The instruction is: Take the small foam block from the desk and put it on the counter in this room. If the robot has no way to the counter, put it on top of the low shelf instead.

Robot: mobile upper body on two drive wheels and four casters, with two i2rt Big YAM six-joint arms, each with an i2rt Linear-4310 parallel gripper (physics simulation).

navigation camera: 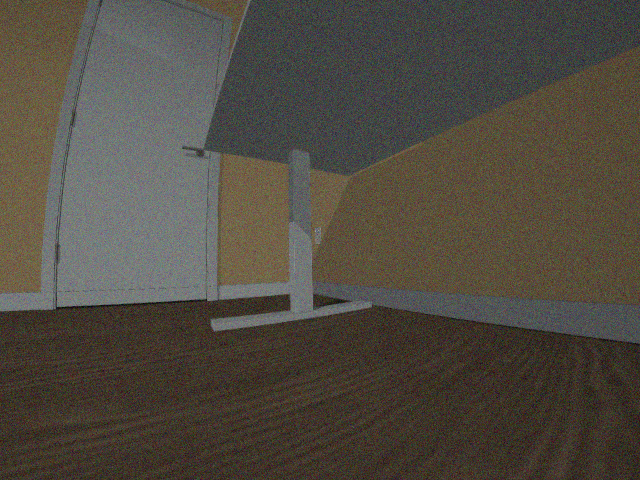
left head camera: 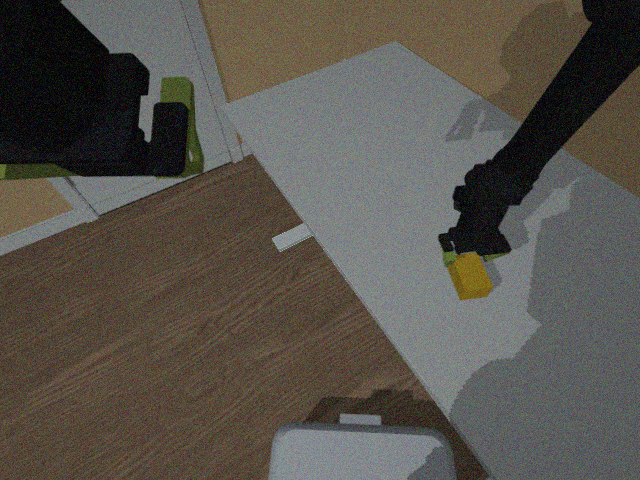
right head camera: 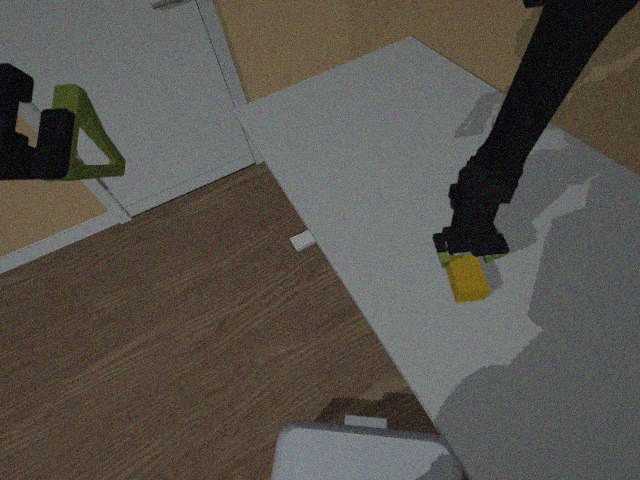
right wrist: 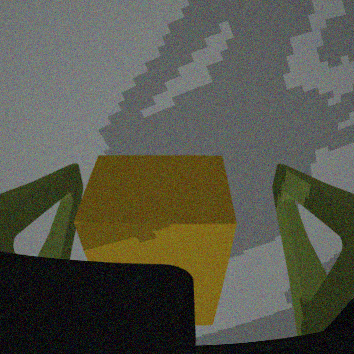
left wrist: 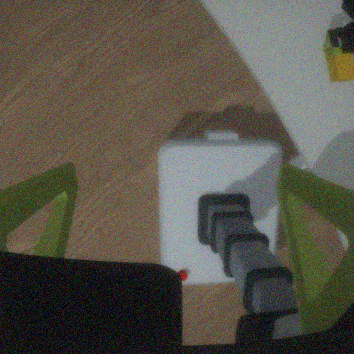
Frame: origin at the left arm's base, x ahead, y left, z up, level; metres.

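Seen in the pictures: left gripper, fingertip midpoint: (left head camera: 146, 166) (right head camera: 75, 169) (left wrist: 176, 173); right gripper, fingertip midpoint: (left head camera: 464, 262) (right head camera: 463, 263) (right wrist: 177, 174) (left wrist: 337, 49).
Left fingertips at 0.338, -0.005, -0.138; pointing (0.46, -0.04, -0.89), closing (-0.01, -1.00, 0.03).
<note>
Offsets run from my left fingertips to a thing's top centre, as dx, dy, dz. "*": to the spot under its first point.
The yellow foam block @[+0.210, -0.447, -0.507] (left head camera: 469, 279) (right head camera: 467, 281) (left wrist: 341, 67) (right wrist: 160, 195) rests on the pale grey desk (left head camera: 336, 129) (right head camera: 351, 129) (left wrist: 280, 50) (navigation camera: 413, 77). My right gripper (left head camera: 472, 258) (right head camera: 468, 258) (right wrist: 177, 174) is open and low over the desk, at the block's upper end in the head views. In the right wrist view the block lies between the spread fingers, nearer the picture's left finger; the wrist housing hides part of it. My left gripper (left wrist: 176, 173) is open and empty, away from the desk, above the robot's base. The counter and the low shelf do not show.
A white door (left head camera: 206, 113) (right head camera: 155, 103) (navigation camera: 139, 180) stands beyond the desk. The desk's white leg @[* +0.963, -0.125, -1.034] (navigation camera: 300, 258) stands on a foot (left head camera: 292, 238) (right head camera: 303, 240) (navigation camera: 248, 321). The robot's white base (left head camera: 356, 449) (right head camera: 361, 449) (left wrist: 185, 175) is beside the desk edge. A tan wall (navigation camera: 491, 206) runs along the right.
</note>
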